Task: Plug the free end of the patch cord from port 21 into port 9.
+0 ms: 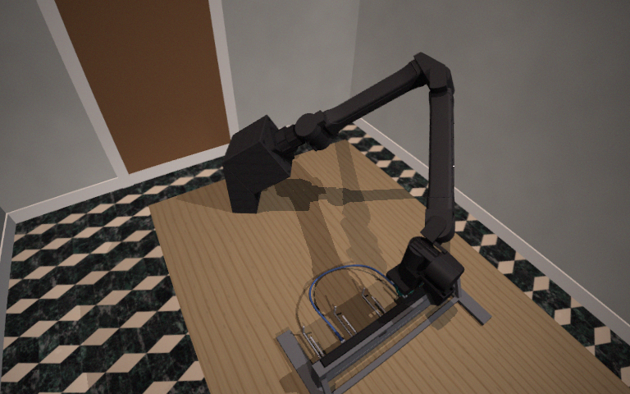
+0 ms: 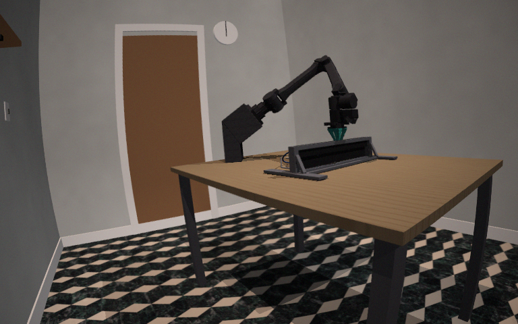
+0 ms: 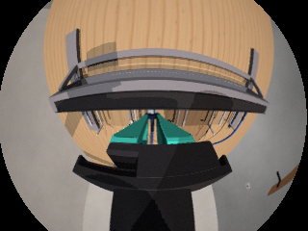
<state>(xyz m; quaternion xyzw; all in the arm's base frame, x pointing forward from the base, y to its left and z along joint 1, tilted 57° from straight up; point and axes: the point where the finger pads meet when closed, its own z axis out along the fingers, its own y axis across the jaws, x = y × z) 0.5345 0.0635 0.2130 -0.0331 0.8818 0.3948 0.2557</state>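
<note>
Now: the plug 20 mm ahead of my hand and 10 mm to the left of it.
</note>
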